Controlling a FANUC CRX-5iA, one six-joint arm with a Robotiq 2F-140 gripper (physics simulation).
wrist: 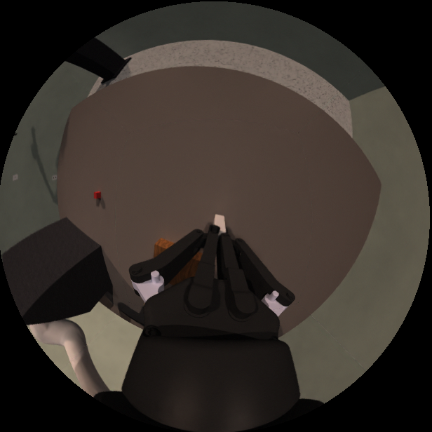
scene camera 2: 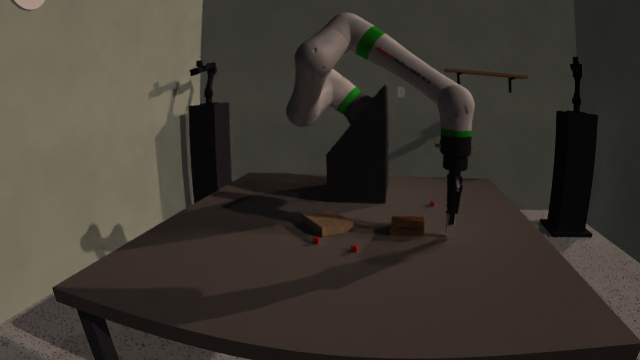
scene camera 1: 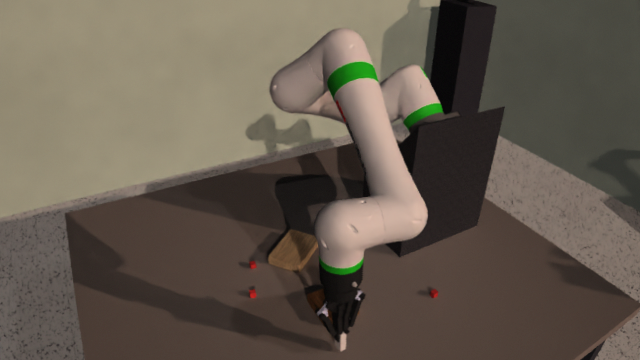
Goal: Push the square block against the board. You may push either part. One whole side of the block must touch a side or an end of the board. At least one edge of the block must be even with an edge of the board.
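The square block, dark reddish-brown wood, lies flat on the table. The gripper hides much of it in scene camera 1 and the wrist view. The board, lighter wood, lies flat toward the wall side, turned at an angle to the block. A strip of table separates the two. The board does not show in the wrist view. My gripper is shut and empty. It points down beside the block, on the side away from the board, with its tips close to the table and apart from the block.
Two small red cubes lie near the board. A third red cube lies on the other side of the block. The arm's black base mount stands on the table behind.
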